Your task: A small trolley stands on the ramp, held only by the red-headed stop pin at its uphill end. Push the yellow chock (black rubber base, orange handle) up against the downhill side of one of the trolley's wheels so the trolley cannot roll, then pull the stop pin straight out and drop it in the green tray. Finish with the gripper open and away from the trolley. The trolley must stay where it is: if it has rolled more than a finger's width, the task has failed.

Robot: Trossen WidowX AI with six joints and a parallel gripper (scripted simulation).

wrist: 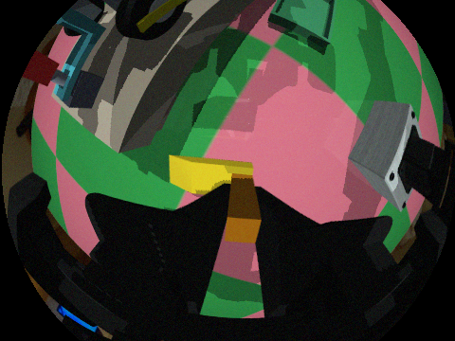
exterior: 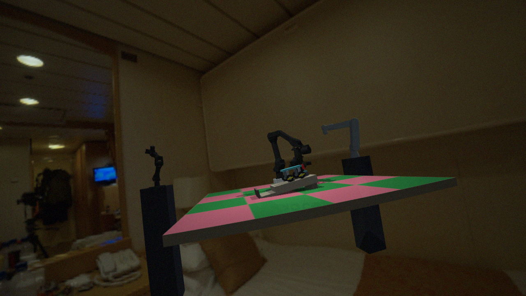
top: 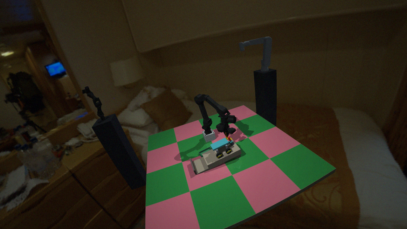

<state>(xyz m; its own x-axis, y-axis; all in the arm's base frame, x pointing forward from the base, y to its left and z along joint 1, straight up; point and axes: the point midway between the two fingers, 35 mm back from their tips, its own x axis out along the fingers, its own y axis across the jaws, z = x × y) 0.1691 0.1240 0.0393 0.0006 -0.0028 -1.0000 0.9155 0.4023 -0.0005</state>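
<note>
My gripper tip is 2 cm short of the green tray, 23 cm to the left of it and 9 cm above it. The rest, counted from my gripper tip: red-headed stop pin 14 cm ahead, 3 cm to the right, 5 cm above; then blue-topped trolley 15 cm ahead, 12 cm to the right, 3 cm above; then yellow chock 2 cm ahead, 1 cm to the left, 1 cm below.
</note>
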